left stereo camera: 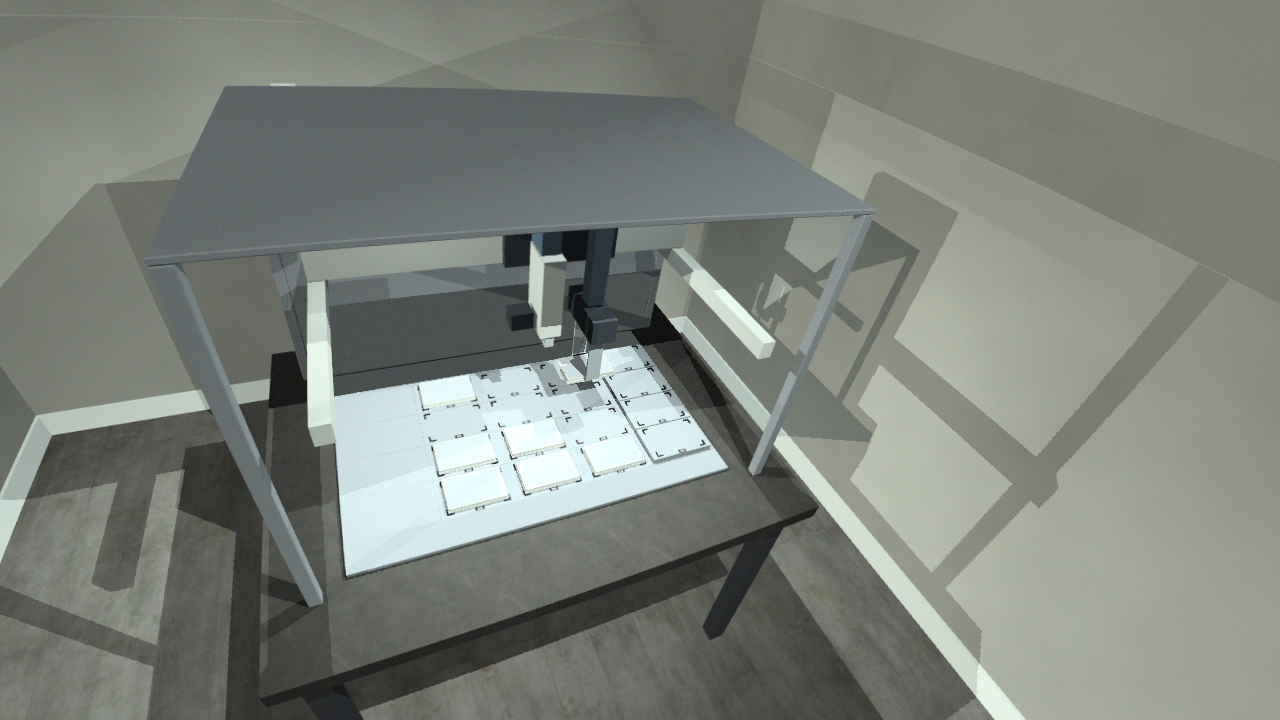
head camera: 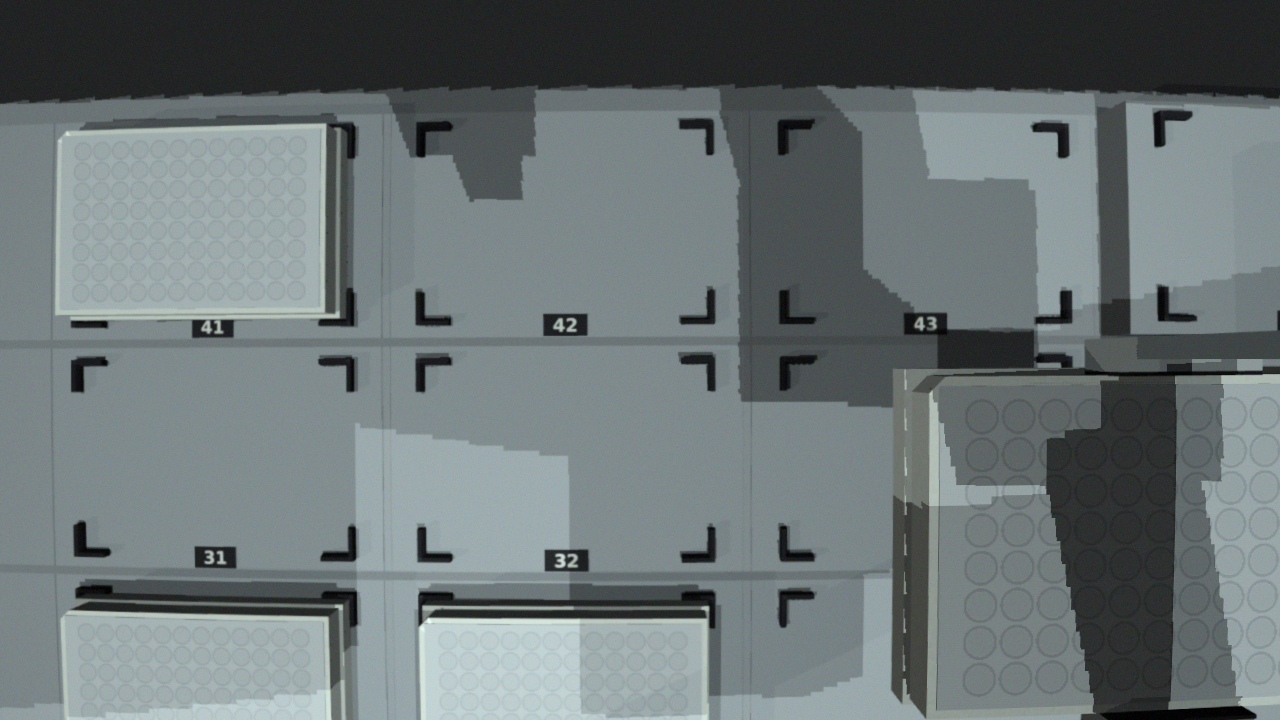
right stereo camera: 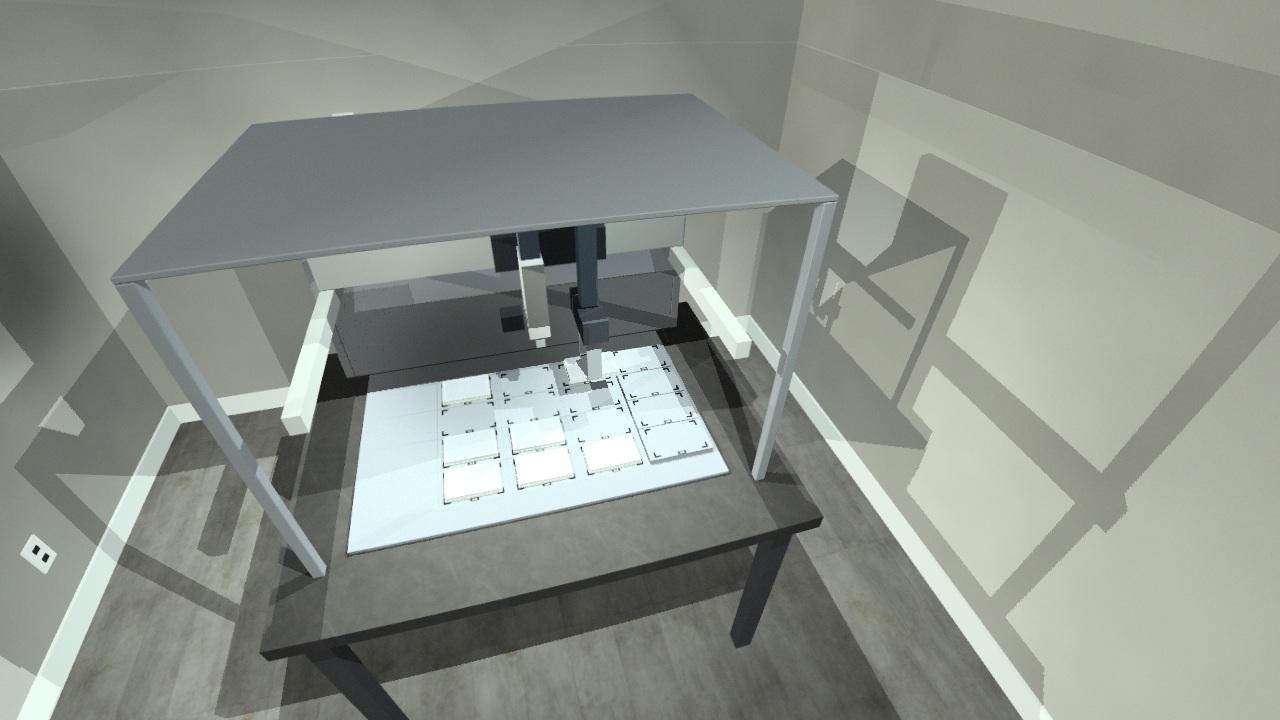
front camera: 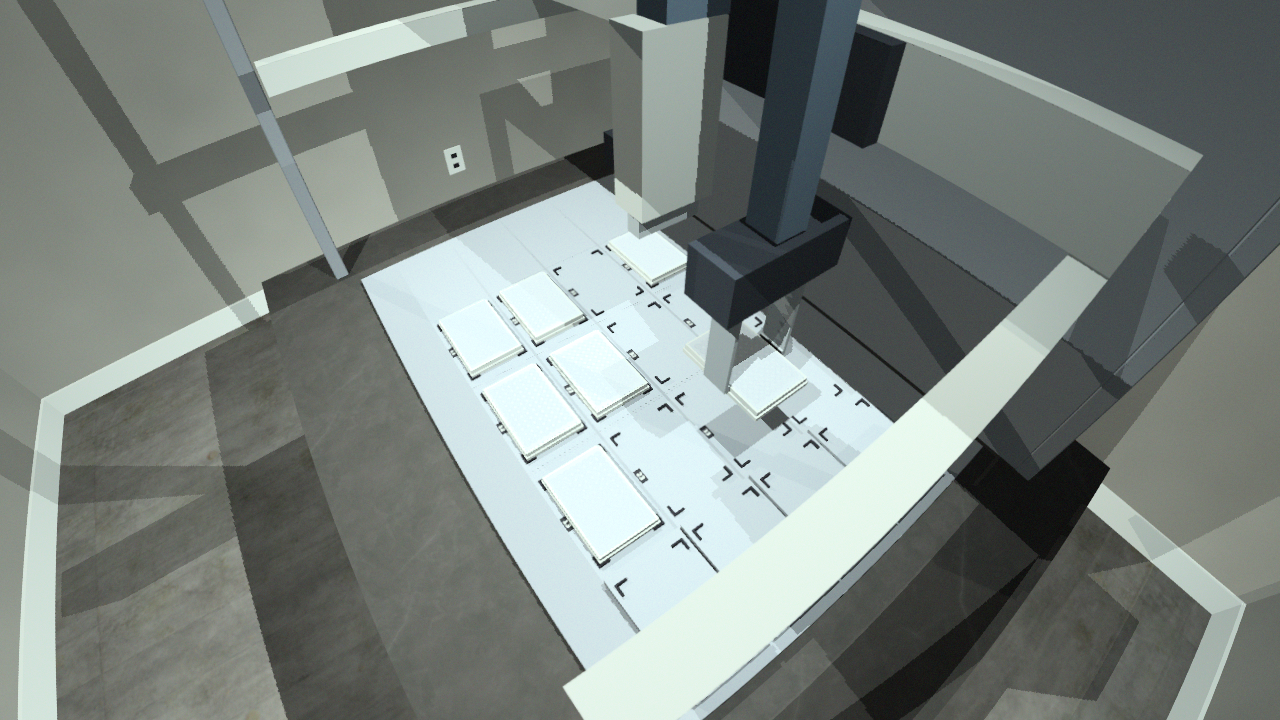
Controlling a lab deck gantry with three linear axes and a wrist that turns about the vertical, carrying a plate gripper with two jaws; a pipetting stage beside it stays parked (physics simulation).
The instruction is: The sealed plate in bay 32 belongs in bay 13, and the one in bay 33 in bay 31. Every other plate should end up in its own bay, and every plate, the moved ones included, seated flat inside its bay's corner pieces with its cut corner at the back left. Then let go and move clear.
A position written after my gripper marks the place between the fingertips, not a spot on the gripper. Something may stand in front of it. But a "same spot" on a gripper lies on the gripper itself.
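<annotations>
My gripper is visible in the head camera view point(1151, 535) and in the right stereo camera view point(590, 366), and the left stereo camera view and the front camera view show it too. On my gripper, point(front camera: 722, 344) and point(left stereo camera: 596, 357) are the same spot. There is also a bay 44, and on it point(front camera: 851, 429) and point(head camera: 1206, 227) are one and the same spot.
</annotations>
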